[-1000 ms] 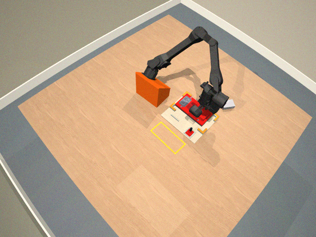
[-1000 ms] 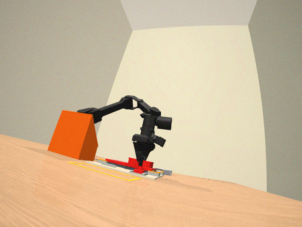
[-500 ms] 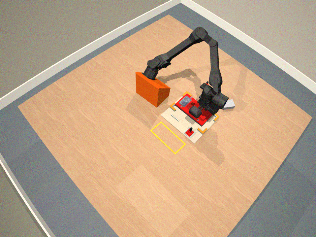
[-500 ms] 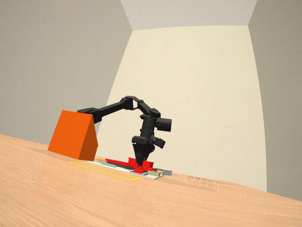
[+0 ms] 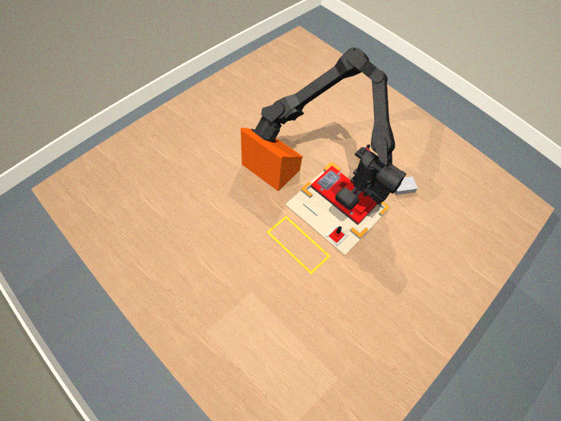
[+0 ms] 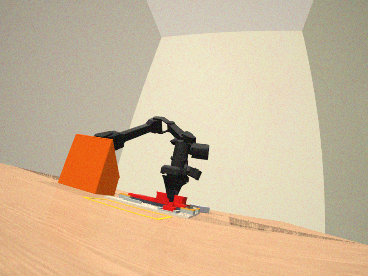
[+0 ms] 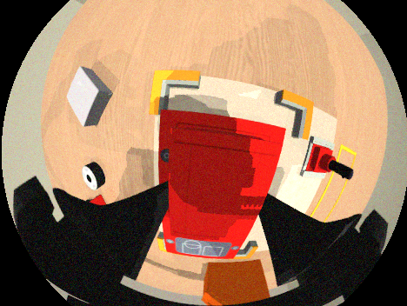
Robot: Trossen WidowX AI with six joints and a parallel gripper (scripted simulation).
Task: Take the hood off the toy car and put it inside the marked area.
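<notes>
The beige base plate is 4 cm to the right of my gripper tip, 2 cm below it and 2 cm behind it. From my gripper tip the other things lie so: black-and-white wheel: 17 cm to the left, 6 cm behind, 3 cm below; red hood: 1 cm above.
</notes>
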